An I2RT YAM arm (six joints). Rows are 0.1 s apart.
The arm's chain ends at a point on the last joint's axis. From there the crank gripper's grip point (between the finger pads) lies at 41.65 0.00 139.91 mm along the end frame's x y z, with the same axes.
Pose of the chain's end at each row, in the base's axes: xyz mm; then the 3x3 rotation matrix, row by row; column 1 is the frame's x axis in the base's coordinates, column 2 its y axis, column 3 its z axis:
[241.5 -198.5 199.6], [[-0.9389 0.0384 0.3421], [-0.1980 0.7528 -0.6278], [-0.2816 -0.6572 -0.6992]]
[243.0 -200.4 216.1], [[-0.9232 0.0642 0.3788], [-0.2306 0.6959 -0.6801], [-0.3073 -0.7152 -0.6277]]
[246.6 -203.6 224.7], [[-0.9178 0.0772 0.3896], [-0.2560 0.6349 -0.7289], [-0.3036 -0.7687 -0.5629]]
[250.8 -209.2 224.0], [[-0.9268 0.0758 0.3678], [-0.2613 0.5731 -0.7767], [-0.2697 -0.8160 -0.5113]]
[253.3 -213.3 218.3], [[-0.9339 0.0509 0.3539], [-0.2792 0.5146 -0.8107], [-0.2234 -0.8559 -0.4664]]
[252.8 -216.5 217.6], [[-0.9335 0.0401 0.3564], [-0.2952 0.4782 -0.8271], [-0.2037 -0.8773 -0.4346]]
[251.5 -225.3 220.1], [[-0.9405 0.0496 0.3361], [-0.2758 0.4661 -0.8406], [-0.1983 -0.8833 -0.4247]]
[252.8 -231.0 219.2], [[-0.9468 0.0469 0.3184], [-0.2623 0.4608 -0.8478], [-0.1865 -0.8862 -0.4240]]
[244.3 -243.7 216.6], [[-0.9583 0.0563 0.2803], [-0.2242 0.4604 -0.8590], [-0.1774 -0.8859 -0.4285]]
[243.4 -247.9 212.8], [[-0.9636 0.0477 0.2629], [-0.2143 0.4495 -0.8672], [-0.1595 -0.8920 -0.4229]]
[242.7 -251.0 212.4], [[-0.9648 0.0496 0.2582], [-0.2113 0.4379 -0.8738], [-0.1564 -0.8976 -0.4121]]
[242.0 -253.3 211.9], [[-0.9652 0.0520 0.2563], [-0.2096 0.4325 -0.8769], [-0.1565 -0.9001 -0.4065]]
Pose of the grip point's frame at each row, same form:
[250.3 -294.6 90.0], [[-0.9389 0.0384 0.3421], [-0.1980 0.7528 -0.6278], [-0.2816 -0.6572 -0.6992]]
[257.5 -305.2 115.5], [[-0.9232 0.0642 0.3788], [-0.2306 0.6959 -0.6801], [-0.3073 -0.7152 -0.6277]]
[262.9 -316.2 133.3], [[-0.9178 0.0772 0.3896], [-0.2560 0.6349 -0.7289], [-0.3036 -0.7687 -0.5629]]
[263.7 -328.8 141.2], [[-0.9268 0.0758 0.3678], [-0.2613 0.5731 -0.7767], [-0.2697 -0.8160 -0.5113]]
[263.9 -338.4 143.7], [[-0.9339 0.0509 0.3539], [-0.2792 0.5146 -0.8107], [-0.2234 -0.8559 -0.4664]]
[263.8 -344.5 148.3], [[-0.9335 0.0401 0.3564], [-0.2952 0.4782 -0.8271], [-0.2037 -0.8773 -0.4346]]
[259.4 -354.4 152.4], [[-0.9405 0.0496 0.3361], [-0.2758 0.4661 -0.8406], [-0.1983 -0.8833 -0.4247]]
[257.9 -360.5 152.1], [[-0.9468 0.0469 0.3184], [-0.2623 0.4608 -0.8478], [-0.1865 -0.8862 -0.4240]]
[243.6 -373.2 149.3], [[-0.9583 0.0563 0.2803], [-0.2242 0.4604 -0.8590], [-0.1774 -0.8859 -0.4285]]
[240.0 -378.2 147.0], [[-0.9636 0.0477 0.2629], [-0.2143 0.4495 -0.8672], [-0.1595 -0.8920 -0.4229]]
[238.6 -382.1 148.2], [[-0.9648 0.0496 0.2582], [-0.2113 0.4379 -0.8738], [-0.1564 -0.8976 -0.4121]]
[237.7 -384.7 148.5], [[-0.9652 0.0520 0.2563], [-0.2096 0.4325 -0.8769], [-0.1565 -0.9001 -0.4065]]

